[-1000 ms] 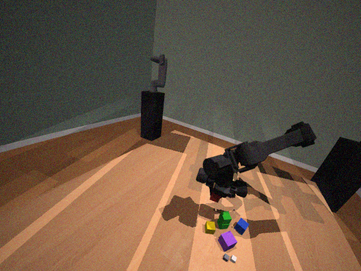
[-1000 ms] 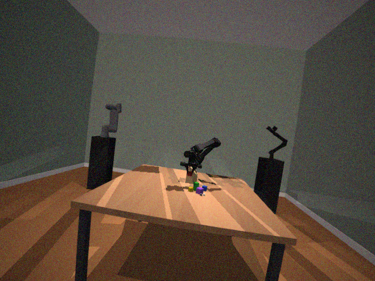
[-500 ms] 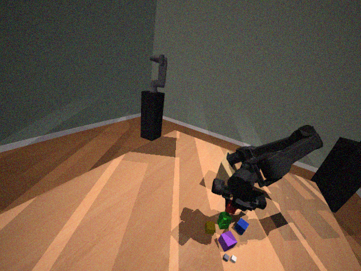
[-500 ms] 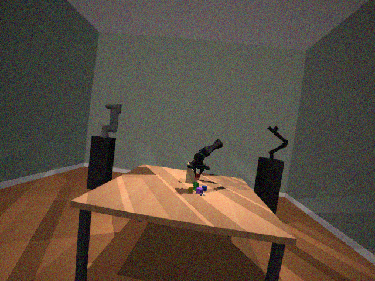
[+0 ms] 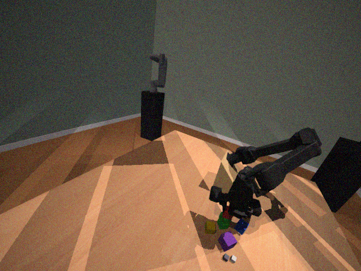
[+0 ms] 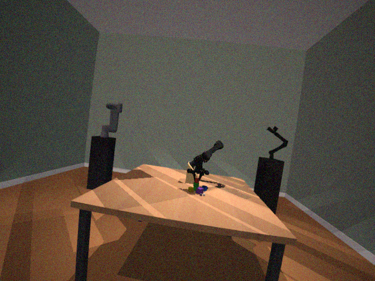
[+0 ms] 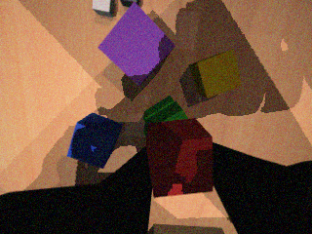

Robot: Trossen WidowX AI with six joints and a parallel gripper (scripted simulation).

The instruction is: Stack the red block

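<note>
Now: gripper tip 1 cm below the red block. The rest, counted from my gripper tip: green block (3 cm below); yellow block (6 cm below, 5 cm to the right, 5 cm ahead); purple block (7 cm ahead, 6 cm below, 3 cm to the left).
</note>
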